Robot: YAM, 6 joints.
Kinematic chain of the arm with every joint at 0, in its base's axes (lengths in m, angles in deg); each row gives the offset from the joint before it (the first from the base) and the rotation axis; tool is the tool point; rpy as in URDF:
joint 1: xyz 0 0 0.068 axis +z
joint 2: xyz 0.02 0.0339 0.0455 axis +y
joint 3: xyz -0.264 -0.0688 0 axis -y
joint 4: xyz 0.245 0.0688 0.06 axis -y
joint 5: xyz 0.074 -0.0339 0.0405 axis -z
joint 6: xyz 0.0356 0 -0.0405 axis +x
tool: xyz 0 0 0 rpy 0 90 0
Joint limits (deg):
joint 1: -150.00..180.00
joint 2: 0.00..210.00
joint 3: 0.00..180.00
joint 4: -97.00..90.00
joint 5: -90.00..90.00
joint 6: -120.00..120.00
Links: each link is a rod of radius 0.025 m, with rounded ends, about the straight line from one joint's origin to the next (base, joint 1, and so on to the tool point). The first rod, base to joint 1, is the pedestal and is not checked.
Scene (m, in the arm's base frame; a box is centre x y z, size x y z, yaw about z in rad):
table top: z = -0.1
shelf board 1: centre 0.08 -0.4 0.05 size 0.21 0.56 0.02 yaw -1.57
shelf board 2: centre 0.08 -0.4 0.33 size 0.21 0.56 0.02 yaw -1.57
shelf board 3: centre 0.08 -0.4 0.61 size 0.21 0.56 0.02 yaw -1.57
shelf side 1: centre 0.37 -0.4 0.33 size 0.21 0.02 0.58 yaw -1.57
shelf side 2: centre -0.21 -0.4 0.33 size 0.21 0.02 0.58 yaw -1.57
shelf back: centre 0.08 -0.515 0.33 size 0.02 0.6 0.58 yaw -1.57
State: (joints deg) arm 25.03 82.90 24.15 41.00 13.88 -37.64
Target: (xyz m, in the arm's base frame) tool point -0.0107 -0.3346 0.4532
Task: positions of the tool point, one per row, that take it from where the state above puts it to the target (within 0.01 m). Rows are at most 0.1 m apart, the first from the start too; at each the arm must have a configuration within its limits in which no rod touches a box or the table.
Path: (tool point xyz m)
1: 0.2787 0.0493 0.2006
2: 0.2910 -0.0162 0.2391
3: 0.2826 -0.0833 0.2786
4: 0.2538 -0.1447 0.3186
5: 0.2079 -0.1941 0.3580
6: 0.1500 -0.2263 0.3963
7: 0.1091 -0.2724 0.4166
8: 0.0547 -0.3097 0.4356
9: -0.0107 -0.3346 0.4532

